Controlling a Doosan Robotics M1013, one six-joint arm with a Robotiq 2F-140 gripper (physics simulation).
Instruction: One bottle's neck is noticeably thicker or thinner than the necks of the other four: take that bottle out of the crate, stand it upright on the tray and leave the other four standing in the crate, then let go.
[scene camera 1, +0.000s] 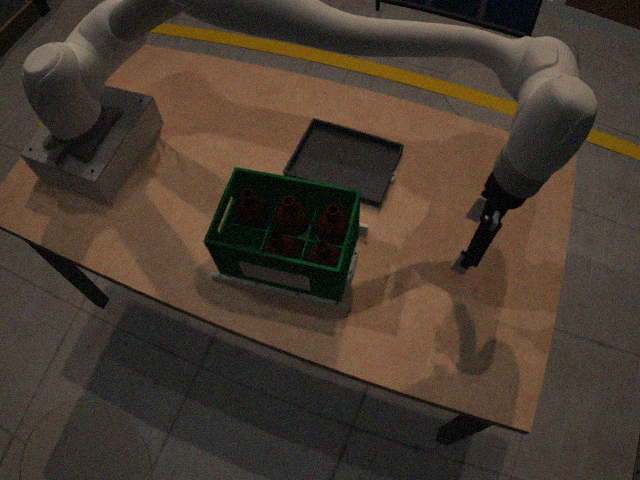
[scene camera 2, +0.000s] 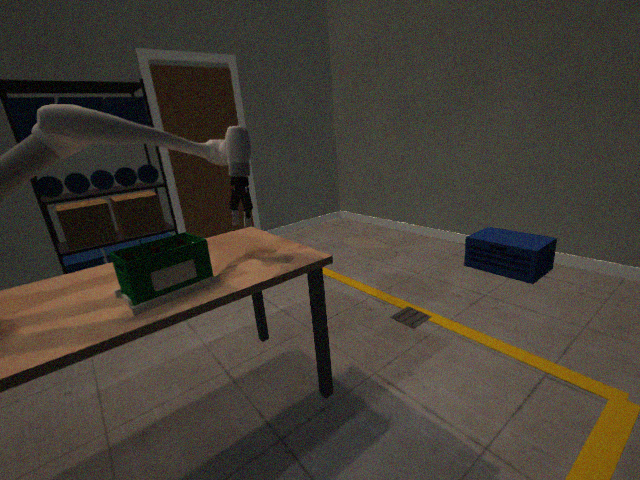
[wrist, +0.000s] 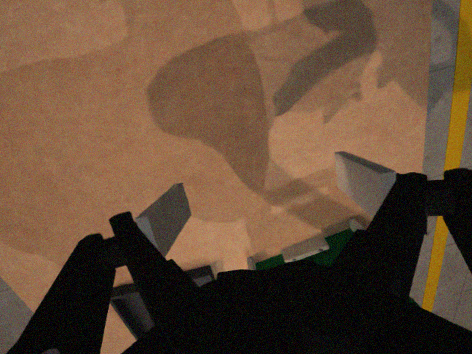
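Seen in the pictures: gripper, fingertip midpoint: (scene camera 1: 465, 243) (scene camera 2: 241, 225) (wrist: 259, 185); arm's base, origin of the base link: (scene camera 1: 83, 129).
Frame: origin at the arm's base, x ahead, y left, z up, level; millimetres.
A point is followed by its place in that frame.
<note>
The green crate (scene camera 1: 226, 259) @[z 1, x 564, y -201 mm] (scene camera 2: 135, 281) @[z -4, x 543, y -203 mm] (wrist: 270, 262) @[z -100, x 782, y -16 mm] stands on the table. It holds five upright brown bottles: back left (scene camera 1: 249, 206) @[z 22, x 563, y -79 mm], back middle (scene camera 1: 290, 215) @[z 20, x 653, y -69 mm], back right (scene camera 1: 332, 224) @[z 17, x 742, y -57 mm], front middle (scene camera 1: 280, 245) @[z 31, x 666, y -145 mm] and front right (scene camera 1: 324, 254) @[z 37, x 756, y -136 mm]. The front left compartment has no bottle. The necks are dark and small; I cannot tell which one differs. The dark grey tray (scene camera 1: 345, 155) @[z -106, x 672, y 211 mm] (wrist: 134, 311) @[z -106, x 736, y 269 mm] lies behind the crate and holds nothing. My gripper (scene camera 1: 467, 236) @[z 38, x 1011, y -16 mm] (scene camera 2: 241, 218) @[z 38, x 1011, y -16 mm] (wrist: 259, 185) @[z 38, x 1011, y -16 mm] is open and empty, pointing down above the table, right of the crate.
The table (scene camera 1: 413, 356) @[z -111, x 987, y -226 mm] (scene camera 2: 248, 242) @[z -111, x 1116, y 183 mm] carries the robot's base block (scene camera 1: 129, 149) @[z -50, x 141, y 10 mm] at its left end. Light rails (scene camera 1: 248, 283) @[z -82, x 602, y -205 mm] run along the crate's foot. A shelf rack and a blue box (scene camera 2: 509, 253) stand away from the table.
</note>
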